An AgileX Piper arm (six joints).
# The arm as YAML. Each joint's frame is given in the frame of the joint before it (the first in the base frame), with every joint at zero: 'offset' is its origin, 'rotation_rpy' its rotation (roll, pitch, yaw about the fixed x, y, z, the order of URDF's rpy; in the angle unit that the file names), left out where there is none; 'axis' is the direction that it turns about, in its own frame. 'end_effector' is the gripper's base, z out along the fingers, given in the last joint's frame.
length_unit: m
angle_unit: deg
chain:
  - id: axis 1
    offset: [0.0, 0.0, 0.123]
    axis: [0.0, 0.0, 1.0]
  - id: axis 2
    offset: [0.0, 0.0, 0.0]
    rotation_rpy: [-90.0, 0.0, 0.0]
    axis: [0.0, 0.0, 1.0]
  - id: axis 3
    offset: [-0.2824, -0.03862, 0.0]
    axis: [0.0, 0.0, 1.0]
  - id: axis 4
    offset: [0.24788, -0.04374, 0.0]
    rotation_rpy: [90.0, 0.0, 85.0]
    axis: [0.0, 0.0, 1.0]
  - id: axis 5
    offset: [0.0, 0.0, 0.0]
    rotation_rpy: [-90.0, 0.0, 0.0]
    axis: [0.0, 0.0, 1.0]
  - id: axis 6
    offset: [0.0, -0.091, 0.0]
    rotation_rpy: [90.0, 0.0, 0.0]
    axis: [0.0, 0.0, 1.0]
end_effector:
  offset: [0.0, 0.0, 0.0]
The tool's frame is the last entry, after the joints.
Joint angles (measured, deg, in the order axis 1, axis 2, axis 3, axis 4, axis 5, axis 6), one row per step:
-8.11, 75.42, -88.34, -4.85, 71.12, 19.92
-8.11, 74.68, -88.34, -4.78, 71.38, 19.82
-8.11, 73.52, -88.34, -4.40, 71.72, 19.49
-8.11, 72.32, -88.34, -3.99, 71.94, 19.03
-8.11, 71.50, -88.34, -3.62, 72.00, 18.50
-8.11, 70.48, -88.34, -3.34, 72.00, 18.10
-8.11, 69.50, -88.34, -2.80, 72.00, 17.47
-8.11, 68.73, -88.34, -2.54, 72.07, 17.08
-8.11, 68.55, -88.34, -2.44, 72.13, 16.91
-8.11, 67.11, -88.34, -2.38, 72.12, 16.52
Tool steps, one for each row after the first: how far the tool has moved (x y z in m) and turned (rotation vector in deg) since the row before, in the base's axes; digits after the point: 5 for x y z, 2 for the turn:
-0.00427, 0.00070, 0.00298, -0.05, -0.47, 0.08
-0.00662, 0.00151, 0.00458, 0.05, -0.81, 0.36
-0.00677, 0.00158, 0.00472, -0.03, -0.95, 0.49
-0.00455, 0.00121, 0.00323, -0.09, -0.72, 0.54
-0.00568, 0.00124, 0.00402, -0.14, -0.99, 0.41
-0.00545, 0.00160, 0.00374, -0.05, -0.95, 0.69
-0.00445, 0.00103, 0.00281, -0.12, -0.67, 0.39
-0.00109, 0.00031, 0.00060, -0.04, -0.11, 0.16
-0.00838, 0.00129, 0.00525, -0.41, -1.39, 0.31

